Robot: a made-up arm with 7 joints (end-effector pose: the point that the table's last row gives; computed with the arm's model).
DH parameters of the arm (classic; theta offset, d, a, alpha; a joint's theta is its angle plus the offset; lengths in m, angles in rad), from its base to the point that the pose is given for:
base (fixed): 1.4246 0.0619 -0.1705 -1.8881
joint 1: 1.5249 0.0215 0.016 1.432
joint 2: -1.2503 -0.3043 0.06 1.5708
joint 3: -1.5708 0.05 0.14 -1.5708
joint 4: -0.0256 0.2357 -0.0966 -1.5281
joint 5: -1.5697 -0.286 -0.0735 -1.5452
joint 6: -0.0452 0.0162 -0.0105 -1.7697
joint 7: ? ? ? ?
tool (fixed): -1.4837 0.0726 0 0
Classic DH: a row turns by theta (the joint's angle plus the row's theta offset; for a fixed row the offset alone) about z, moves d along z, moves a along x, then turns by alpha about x.
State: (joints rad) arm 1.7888 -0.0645 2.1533 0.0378 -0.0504 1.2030 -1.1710
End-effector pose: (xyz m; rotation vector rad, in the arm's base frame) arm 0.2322 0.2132 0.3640 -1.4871 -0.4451 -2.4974
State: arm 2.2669 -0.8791 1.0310 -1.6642 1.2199 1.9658 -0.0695
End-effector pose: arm 0.1448 -0.3550 0.3899 0.8862 -0.2521 0.6637
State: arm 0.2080 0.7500 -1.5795 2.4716 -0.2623 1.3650 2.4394
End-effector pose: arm -0.3622 -0.3261 0.1997 -0.0812 1.8316 1.7325
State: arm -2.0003 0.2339 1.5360 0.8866 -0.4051 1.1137 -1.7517
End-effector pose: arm 0.6445 -0.0938 0.0323 -0.9050 1.2911 0.2260
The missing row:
joint 7: -1.3506 0.1884 -0.0046 -0.6156
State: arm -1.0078 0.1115 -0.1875 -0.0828 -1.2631 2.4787 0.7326
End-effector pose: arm 0.2573 -0.5533 -0.2552 2.6991 0.8272 -1.3688
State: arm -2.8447 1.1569 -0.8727 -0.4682 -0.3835 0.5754 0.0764
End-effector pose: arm 0.4132 -0.0275 0.3405 0.3331 0.6663 -0.9997
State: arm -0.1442 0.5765 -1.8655 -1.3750 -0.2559 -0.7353 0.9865
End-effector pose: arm 0.2190 -0.7970 -0.2564 2.4849 -1.0284 0.1714
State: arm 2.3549 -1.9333 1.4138 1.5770 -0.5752 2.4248 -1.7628
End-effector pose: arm 0.0186 0.2452 0.1027 0.8478 -0.6276 2.5875
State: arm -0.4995 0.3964 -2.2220 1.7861 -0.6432 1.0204 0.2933
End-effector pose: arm -0.4074 -0.2076 0.1184 -1.1451 0.2483 1.3852
